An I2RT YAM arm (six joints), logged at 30 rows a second.
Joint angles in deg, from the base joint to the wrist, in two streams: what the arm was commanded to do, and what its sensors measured. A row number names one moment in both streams.
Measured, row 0:
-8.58, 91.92, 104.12, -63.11, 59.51, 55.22
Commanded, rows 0 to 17:
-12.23, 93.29, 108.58, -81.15, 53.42, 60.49
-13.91, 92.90, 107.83, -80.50, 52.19, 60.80
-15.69, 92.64, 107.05, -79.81, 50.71, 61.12
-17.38, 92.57, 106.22, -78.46, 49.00, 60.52
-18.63, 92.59, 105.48, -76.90, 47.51, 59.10
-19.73, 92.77, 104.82, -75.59, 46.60, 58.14
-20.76, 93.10, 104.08, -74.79, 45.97, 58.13
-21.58, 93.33, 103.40, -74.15, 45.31, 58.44
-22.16, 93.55, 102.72, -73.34, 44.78, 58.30
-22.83, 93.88, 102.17, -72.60, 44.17, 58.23
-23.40, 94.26, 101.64, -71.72, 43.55, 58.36
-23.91, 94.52, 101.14, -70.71, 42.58, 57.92
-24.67, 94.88, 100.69, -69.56, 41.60, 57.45
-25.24, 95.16, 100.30, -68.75, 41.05, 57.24
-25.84, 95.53, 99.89, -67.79, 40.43, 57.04
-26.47, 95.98, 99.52, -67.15, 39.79, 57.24
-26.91, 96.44, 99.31, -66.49, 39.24, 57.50
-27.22, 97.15, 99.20, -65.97, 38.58, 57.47
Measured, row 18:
-26.59, 96.25, 99.48, -68.88, 41.39, 57.80
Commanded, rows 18 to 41:
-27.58, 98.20, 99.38, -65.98, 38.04, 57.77
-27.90, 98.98, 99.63, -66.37, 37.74, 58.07
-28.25, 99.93, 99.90, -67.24, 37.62, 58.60
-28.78, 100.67, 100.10, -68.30, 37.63, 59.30
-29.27, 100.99, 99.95, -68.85, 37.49, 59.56
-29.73, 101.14, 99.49, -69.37, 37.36, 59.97
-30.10, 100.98, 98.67, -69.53, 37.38, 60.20
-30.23, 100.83, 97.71, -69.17, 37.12, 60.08
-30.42, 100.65, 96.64, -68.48, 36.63, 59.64
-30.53, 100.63, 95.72, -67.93, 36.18, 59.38
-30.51, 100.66, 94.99, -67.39, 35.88, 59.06
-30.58, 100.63, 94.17, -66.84, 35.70, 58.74
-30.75, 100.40, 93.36, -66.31, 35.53, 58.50
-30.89, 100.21, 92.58, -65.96, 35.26, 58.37
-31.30, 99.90, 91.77, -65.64, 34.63, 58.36
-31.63, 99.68, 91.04, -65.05, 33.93, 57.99
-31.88, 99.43, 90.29, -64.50, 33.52, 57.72
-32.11, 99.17, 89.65, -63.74, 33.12, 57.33
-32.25, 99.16, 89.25, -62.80, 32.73, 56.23
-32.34, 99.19, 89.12, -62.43, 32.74, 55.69
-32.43, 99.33, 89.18, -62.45, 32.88, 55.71
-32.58, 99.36, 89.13, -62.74, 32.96, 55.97
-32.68, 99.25, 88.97, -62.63, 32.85, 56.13
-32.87, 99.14, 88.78, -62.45, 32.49, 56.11
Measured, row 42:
-32.49, 99.50, 89.08, -63.55, 32.99, 56.53
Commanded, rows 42 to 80:
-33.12, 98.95, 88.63, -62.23, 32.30, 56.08
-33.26, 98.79, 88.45, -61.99, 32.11, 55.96
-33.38, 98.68, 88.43, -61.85, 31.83, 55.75
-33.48, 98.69, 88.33, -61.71, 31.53, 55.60
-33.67, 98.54, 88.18, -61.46, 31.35, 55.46
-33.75, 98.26, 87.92, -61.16, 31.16, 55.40
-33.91, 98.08, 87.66, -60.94, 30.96, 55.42
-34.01, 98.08, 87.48, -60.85, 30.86, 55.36
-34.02, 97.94, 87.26, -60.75, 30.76, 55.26
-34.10, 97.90, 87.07, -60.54, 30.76, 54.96
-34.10, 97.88, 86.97, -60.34, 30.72, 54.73
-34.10, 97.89, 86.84, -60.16, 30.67, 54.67
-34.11, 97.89, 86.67, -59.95, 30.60, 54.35
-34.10, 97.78, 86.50, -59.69, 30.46, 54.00
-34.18, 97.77, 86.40, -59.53, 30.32, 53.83
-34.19, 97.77, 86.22, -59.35, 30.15, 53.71
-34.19, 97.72, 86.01, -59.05, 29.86, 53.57
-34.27, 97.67, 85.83, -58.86, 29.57, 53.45
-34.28, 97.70, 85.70, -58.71, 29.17, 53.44
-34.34, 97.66, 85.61, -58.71, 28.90, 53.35
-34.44, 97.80, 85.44, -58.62, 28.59, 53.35
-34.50, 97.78, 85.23, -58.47, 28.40, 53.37
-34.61, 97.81, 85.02, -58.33, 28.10, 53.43
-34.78, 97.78, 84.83, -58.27, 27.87, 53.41
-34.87, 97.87, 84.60, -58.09, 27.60, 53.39
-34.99, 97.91, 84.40, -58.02, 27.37, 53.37
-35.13, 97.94, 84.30, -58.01, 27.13, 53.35
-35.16, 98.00, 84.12, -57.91, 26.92, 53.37
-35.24, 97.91, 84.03, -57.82, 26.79, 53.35
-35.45, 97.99, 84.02, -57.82, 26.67, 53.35
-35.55, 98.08, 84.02, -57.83, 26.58, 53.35
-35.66, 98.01, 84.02, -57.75, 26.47, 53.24
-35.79, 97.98, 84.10, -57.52, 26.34, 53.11
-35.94, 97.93, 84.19, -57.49, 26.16, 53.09
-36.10, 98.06, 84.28, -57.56, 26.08, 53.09
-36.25, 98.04, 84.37, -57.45, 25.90, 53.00
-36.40, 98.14, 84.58, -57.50, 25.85, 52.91
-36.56, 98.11, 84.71, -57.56, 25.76, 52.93
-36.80, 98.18, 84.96, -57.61, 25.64, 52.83
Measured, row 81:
-36.51, 98.15, 84.31, -57.91, 26.24, 53.23
